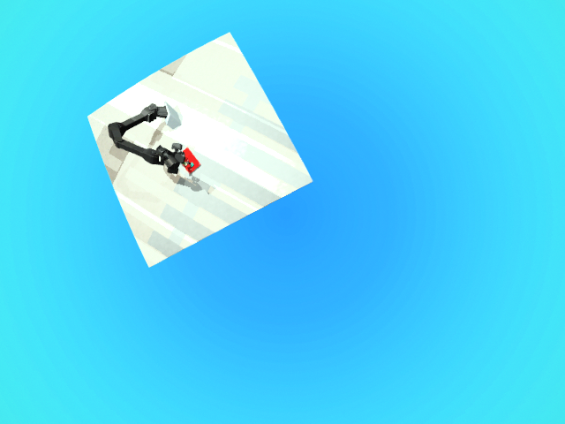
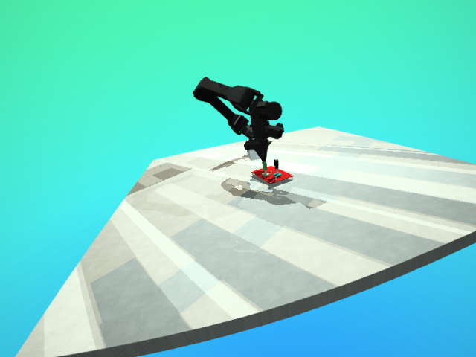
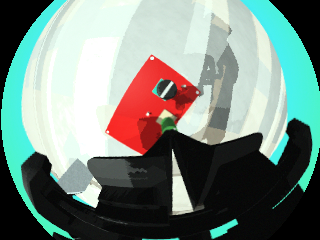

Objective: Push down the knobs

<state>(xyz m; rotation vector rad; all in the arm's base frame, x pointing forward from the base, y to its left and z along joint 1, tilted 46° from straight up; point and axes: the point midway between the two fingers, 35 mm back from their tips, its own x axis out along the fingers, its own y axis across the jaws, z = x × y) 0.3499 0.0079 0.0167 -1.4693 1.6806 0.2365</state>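
Now: the green knob 10 mm below my gripper tip. Also, from my gripper tip: black knob 20 mm ahead, 40 mm to the left, 10 mm below.
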